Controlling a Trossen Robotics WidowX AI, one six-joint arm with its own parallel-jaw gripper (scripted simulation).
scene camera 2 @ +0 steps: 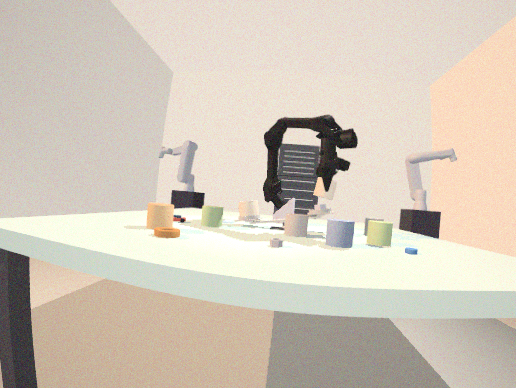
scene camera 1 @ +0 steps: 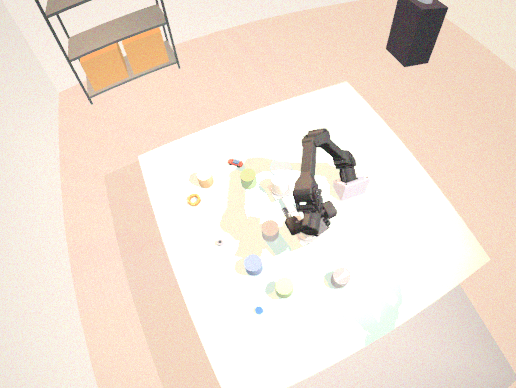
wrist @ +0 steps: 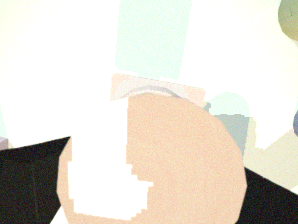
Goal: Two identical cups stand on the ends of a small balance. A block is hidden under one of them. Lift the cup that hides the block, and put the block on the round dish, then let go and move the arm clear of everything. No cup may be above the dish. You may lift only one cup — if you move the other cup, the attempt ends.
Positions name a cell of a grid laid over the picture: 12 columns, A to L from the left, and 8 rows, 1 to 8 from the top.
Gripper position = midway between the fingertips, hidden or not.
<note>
I see my gripper (scene camera 2: H4).
My gripper shows as well in the wrist view (wrist: G6).
</note>
